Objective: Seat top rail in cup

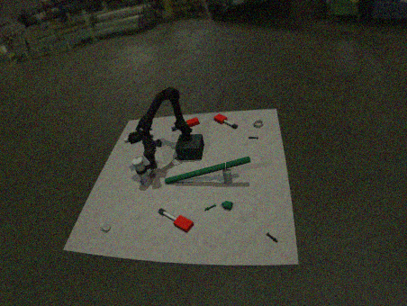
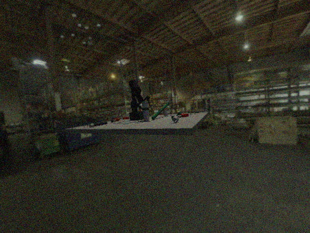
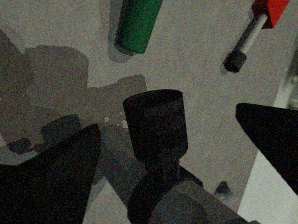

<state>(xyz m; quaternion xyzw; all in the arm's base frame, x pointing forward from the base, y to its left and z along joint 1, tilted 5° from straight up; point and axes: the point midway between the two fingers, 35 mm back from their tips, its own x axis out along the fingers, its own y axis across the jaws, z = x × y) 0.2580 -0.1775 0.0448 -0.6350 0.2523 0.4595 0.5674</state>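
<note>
My gripper tip is now 1 cm short of the dark rail-end cup, 2 cm to the left of it and 1 cm above it. Round my gripper tip: small grey piece (37 cm ahead, 29 cm to the right, 13 cm below); small grey post (6 cm ahead, 44 cm to the left, 3 cm below); green bolt (25 cm ahead, 34 cm to the left, 13 cm below).
</note>
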